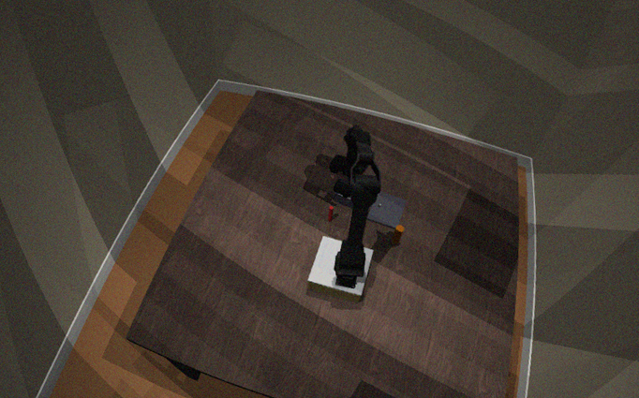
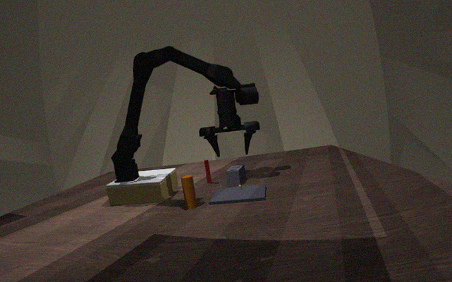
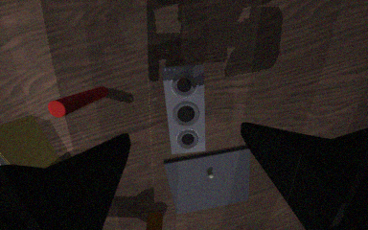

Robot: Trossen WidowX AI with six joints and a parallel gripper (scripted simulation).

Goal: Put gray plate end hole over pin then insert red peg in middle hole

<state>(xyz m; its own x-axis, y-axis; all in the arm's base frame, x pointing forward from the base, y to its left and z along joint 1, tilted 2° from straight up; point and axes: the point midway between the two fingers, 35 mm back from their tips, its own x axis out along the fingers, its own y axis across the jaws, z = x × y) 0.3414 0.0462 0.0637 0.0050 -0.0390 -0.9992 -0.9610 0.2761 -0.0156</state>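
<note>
Right now my gripper tip is 50 mm above the gray plate. Also, from my gripper tip: red peg: 90 mm behind, 50 mm to the left, 50 mm below; then orange cylinder: 130 mm behind, 200 mm to the right, 50 mm below; then dark base: 140 mm to the right, 80 mm below.
</note>
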